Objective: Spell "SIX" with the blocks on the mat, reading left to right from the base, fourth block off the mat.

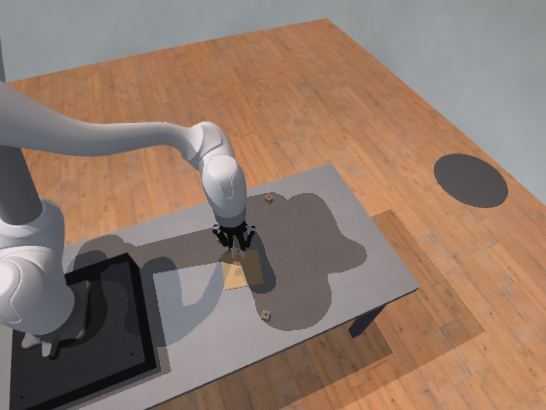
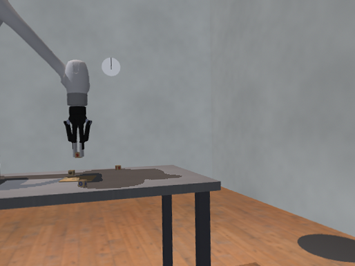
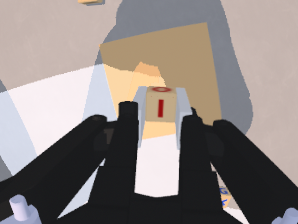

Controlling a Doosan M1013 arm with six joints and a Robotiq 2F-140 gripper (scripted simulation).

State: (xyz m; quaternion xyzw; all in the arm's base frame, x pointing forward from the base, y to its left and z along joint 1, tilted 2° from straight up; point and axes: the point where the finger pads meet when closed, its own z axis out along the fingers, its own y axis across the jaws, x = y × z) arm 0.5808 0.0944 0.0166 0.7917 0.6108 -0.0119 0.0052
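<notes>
The tan mat is 10 mm to the right of my hand and 130 mm below it. Also, from my hand: block: 60 mm behind, 130 mm to the left, 120 mm below.
</notes>
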